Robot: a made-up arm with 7 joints. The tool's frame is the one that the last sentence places.
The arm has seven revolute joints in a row. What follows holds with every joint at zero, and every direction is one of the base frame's.
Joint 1 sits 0.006 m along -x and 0.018 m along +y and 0.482 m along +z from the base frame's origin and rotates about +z.
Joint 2 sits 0.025 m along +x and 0.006 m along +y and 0.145 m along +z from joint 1 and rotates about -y.
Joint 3 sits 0.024 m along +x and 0.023 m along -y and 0.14 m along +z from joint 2 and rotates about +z.
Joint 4 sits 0.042 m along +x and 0.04 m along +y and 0.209 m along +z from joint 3 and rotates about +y.
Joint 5 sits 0.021 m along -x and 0.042 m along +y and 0.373 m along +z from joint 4 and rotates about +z.
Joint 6 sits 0.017 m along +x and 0.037 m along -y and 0.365 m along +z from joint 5 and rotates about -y.
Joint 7 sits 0.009 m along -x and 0.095 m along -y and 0.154 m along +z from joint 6 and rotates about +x.
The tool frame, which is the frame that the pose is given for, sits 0.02 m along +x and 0.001 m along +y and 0.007 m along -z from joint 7; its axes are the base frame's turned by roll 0.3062, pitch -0.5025 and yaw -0.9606 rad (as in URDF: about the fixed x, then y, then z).
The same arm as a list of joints. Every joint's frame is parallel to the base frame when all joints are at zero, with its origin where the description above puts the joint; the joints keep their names.
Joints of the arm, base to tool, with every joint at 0 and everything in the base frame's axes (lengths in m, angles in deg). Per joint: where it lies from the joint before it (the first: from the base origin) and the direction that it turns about. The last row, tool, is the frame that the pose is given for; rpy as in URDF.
joint 1: offset -0.006 0.018 0.482 axis 0 0 1
joint 2: offset 0.025 0.006 0.145 axis 0 -1 0
joint 3: offset 0.024 -0.023 0.14 axis 0 0 1
joint 4: offset 0.042 0.04 0.209 axis 0 1 0
joint 5: offset -0.021 0.042 0.373 axis 0 0 1
joint 6: offset 0.017 -0.037 0.365 axis 0 -1 0
joint 7: offset -0.009 -0.095 0.154 axis 1 0 0
tool: offset 0.02 0.001 -0.007 rpy 17.54 -28.79 -55.04

